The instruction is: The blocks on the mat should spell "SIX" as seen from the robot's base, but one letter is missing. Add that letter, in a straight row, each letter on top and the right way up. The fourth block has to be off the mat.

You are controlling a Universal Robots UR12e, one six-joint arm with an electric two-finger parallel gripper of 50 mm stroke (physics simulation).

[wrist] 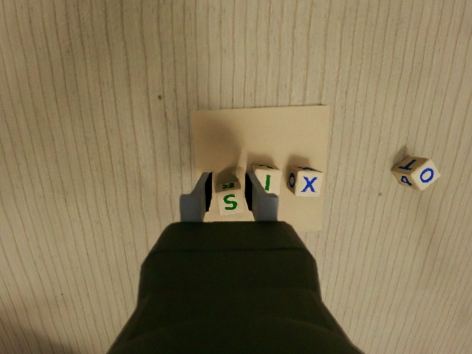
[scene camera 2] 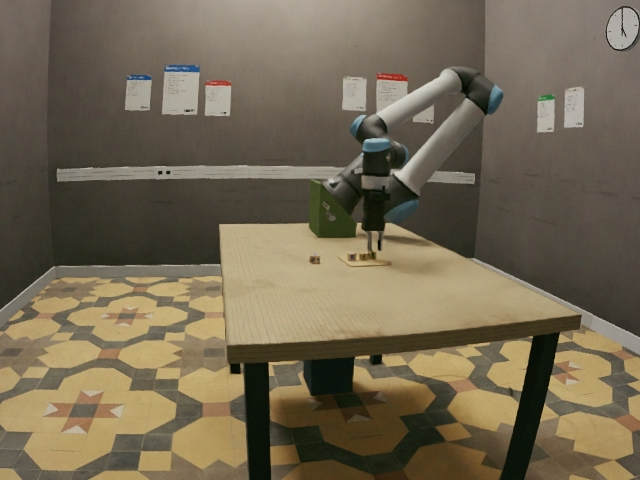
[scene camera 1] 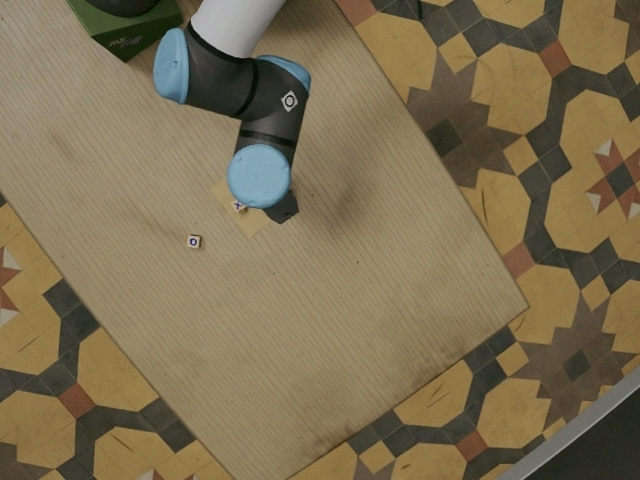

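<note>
The S block (wrist: 230, 202) (scene camera 2: 372, 255) is on the mat (scene camera 1: 250, 227) (scene camera 2: 379, 262) (wrist: 260, 130), S on top and upright in the wrist view, turned slightly. The I block (wrist: 268, 183) (scene camera 2: 363, 256) and X block (wrist: 309, 185) (scene camera 1: 238, 206) (scene camera 2: 352, 256) stand to its right there, letters upright. S sits lower in that view than I and X, out of line with them. My gripper (wrist: 228, 184) (scene camera 2: 374, 248) is open and empty above the S block, its right finger close to the I block. The arm hides S and I in scene camera 1.
The fourth block (scene camera 1: 193, 241) (scene camera 2: 314, 259) (wrist: 426, 175), with O on top, lies off the mat on the table (scene camera 1: 336, 320) (scene camera 2: 413, 299), beyond the X side and turned at an angle. The green robot base (scene camera 1: 129, 36) (scene camera 2: 330, 219) stands at the table's far end.
</note>
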